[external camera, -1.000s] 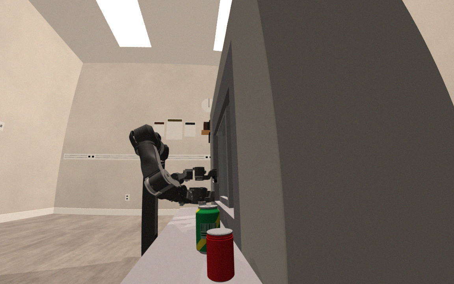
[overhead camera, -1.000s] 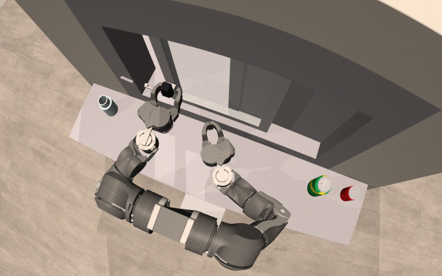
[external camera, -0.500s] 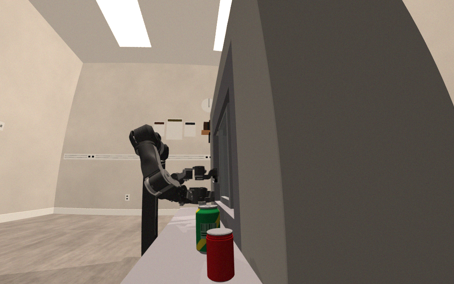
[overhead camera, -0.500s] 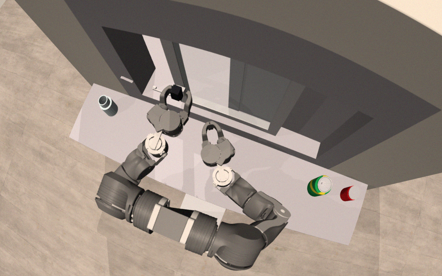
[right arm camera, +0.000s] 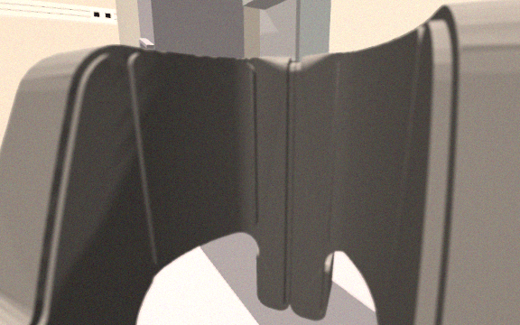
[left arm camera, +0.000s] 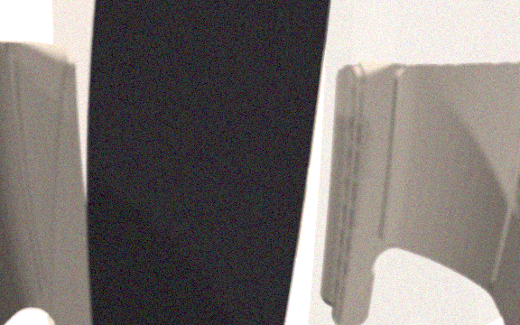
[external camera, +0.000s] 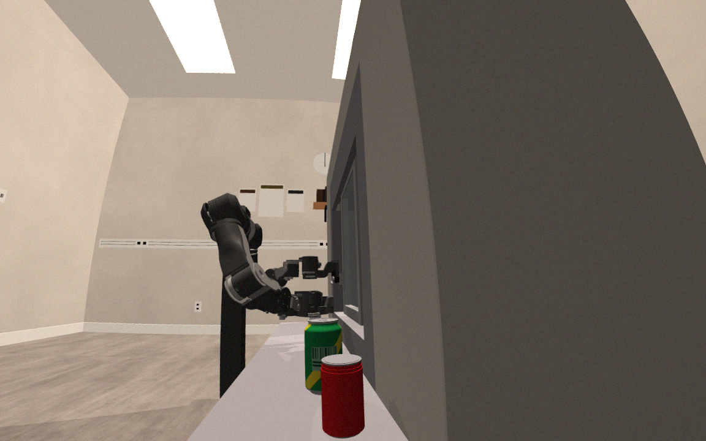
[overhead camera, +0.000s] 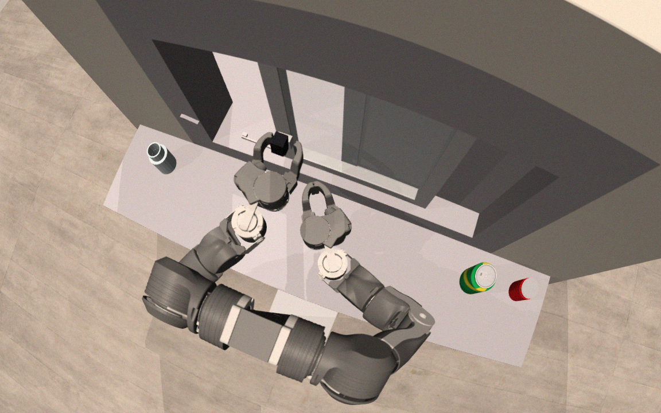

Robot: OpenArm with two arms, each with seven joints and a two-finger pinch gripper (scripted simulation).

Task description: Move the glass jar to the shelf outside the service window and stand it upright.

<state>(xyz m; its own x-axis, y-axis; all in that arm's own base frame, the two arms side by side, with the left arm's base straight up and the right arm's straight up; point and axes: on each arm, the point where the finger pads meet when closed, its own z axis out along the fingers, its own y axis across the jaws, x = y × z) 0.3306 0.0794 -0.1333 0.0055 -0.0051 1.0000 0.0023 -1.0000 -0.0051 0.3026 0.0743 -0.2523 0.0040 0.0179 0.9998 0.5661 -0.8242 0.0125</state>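
Right now the black handle is 50 mm to the left of my left hand and 10 mm below it. Also, from my left hand: sill: 200 mm below, 110 mm to the right, 60 mm ahead; then upright: 110 mm to the right, 90 mm ahead, 60 mm above; then glass jar: 340 mm to the left, 190 mm below, 70 mm behind.
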